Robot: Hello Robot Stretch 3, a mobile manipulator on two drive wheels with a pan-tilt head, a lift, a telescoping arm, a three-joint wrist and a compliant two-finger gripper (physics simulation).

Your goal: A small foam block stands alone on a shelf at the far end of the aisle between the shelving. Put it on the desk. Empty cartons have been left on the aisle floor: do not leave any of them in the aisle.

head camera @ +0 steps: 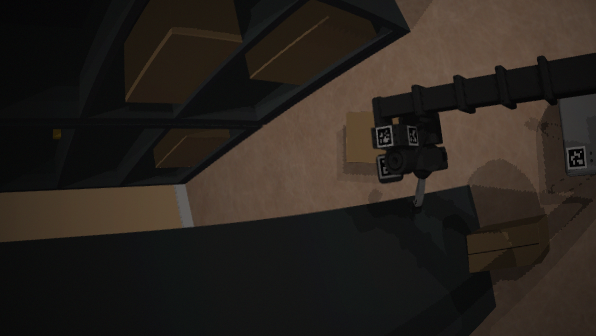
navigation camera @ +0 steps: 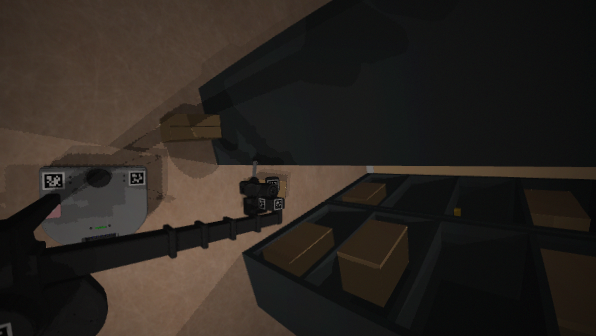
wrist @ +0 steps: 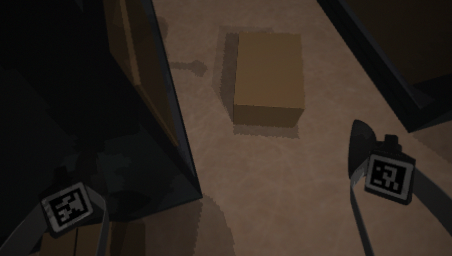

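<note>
The small yellow foam block stands in a compartment of the dark shelving. My gripper is open, its fingers wide apart with nothing between them. It hangs above the floor at the near end of the aisle. A tan carton stands on the aisle floor, beyond the fingers in the wrist view and partly hidden behind the gripper in the other two. A second carton is at the end of the other rack. I cannot identify the desk.
A shelving rack holding several brown boxes borders the aisle. The other dark rack stands opposite. My arm extends from near my base.
</note>
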